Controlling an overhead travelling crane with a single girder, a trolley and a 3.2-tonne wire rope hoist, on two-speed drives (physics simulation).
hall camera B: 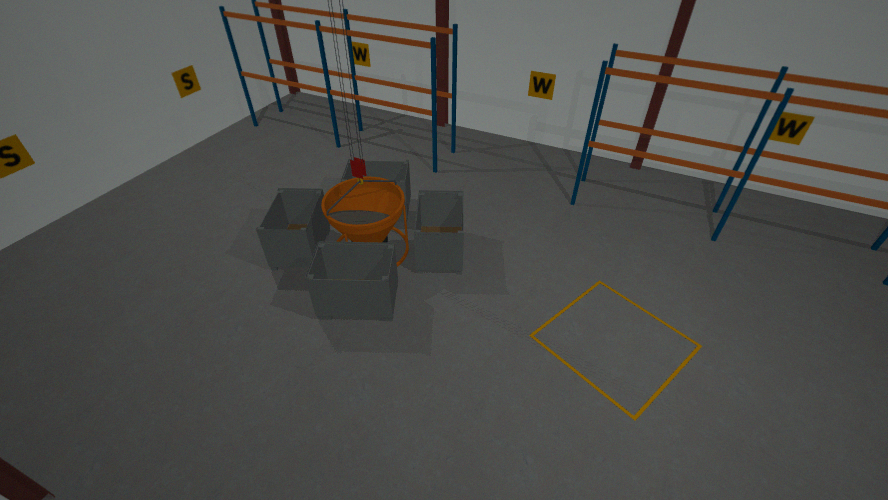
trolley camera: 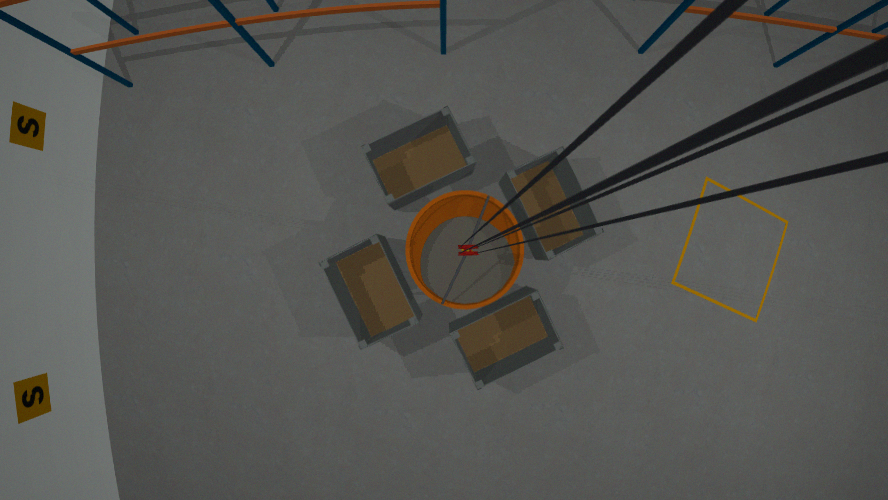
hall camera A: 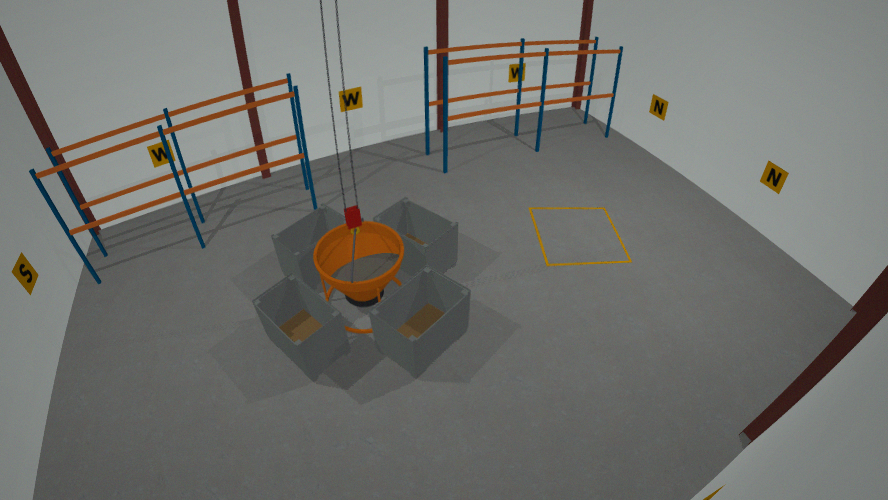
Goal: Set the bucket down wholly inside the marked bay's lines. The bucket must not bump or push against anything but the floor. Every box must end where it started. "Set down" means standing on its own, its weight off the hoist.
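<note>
The orange bucket (hall camera A: 372, 242) (hall camera B: 372, 198) (trolley camera: 434, 217) is upright amid several open grey boxes; I cannot tell whether its foot ring touches the floor. No contact with a box is plain. My gripper, the hook (hall camera A: 354, 230) (hall camera B: 361, 180) (trolley camera: 467, 250) under the red block, is shut on the bucket's raised bail, over its middle. The yellow-lined marked bay (hall camera A: 589, 263) (hall camera B: 649, 313) (trolley camera: 714, 301) lies apart on the floor, to the right in each view. The boxes hide part of the bucket's lower frame in both hall views.
Boxes ring the bucket: one towards the bay (hall camera A: 442, 248) (hall camera B: 439, 254), one at the trolley view's bottom (hall camera A: 441, 335) (hall camera B: 352, 301), one at its left (hall camera A: 310, 354) (hall camera B: 284, 248), one at its top (trolley camera: 431, 186). Two racks, left (hall camera A: 180, 186) (hall camera B: 434, 142) and right (hall camera A: 444, 142), stand along the W wall.
</note>
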